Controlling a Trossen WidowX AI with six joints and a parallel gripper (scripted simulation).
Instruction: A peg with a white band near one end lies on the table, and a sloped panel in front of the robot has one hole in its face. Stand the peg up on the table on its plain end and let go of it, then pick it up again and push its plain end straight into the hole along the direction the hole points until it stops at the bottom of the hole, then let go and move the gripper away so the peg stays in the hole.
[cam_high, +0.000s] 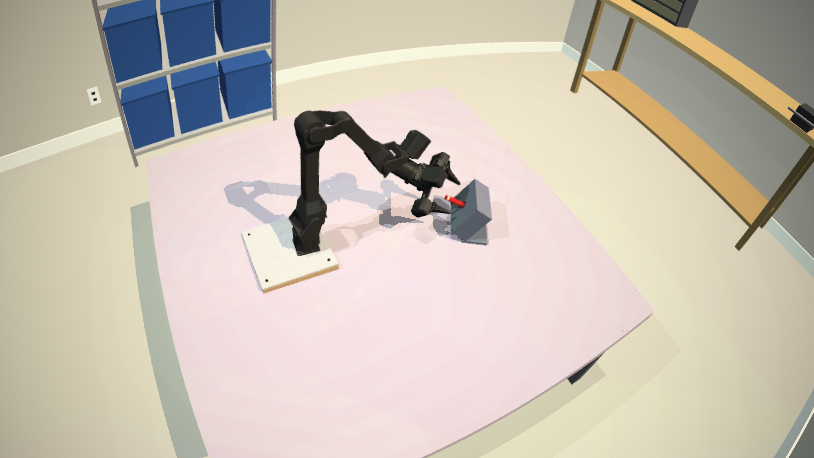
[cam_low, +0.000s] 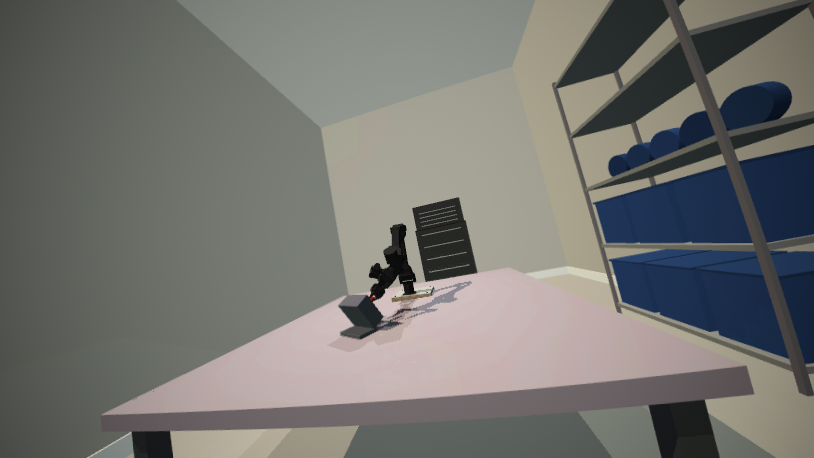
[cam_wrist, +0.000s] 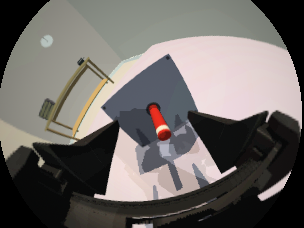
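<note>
The red peg lies 10 mm behind my gripper tip and 10 mm below it. Round my gripper tip: grey sloped panel 40 mm ahead, 20 mm to the right, 30 mm below.
</note>
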